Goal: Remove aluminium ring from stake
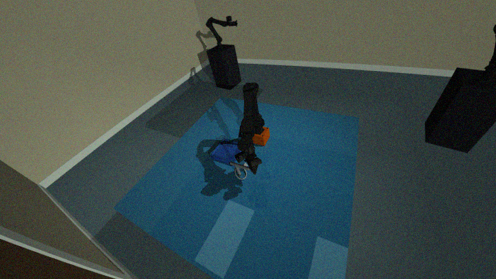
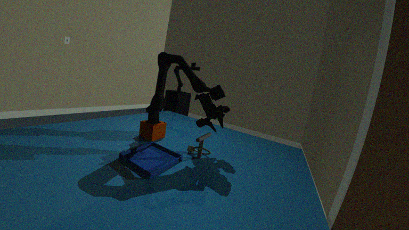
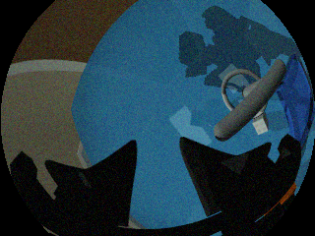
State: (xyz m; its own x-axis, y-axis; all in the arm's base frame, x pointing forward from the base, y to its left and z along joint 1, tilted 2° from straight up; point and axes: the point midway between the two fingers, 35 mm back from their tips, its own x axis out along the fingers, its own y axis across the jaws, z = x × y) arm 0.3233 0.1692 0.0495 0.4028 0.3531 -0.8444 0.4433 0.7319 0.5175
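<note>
My gripper tip is now 12 cm to the left of the aluminium ring, 9 cm above it and 2 cm past it. Also, from my gripper tip: blue tray 32 cm to the right, 12 cm behind, 11 cm below.
</note>
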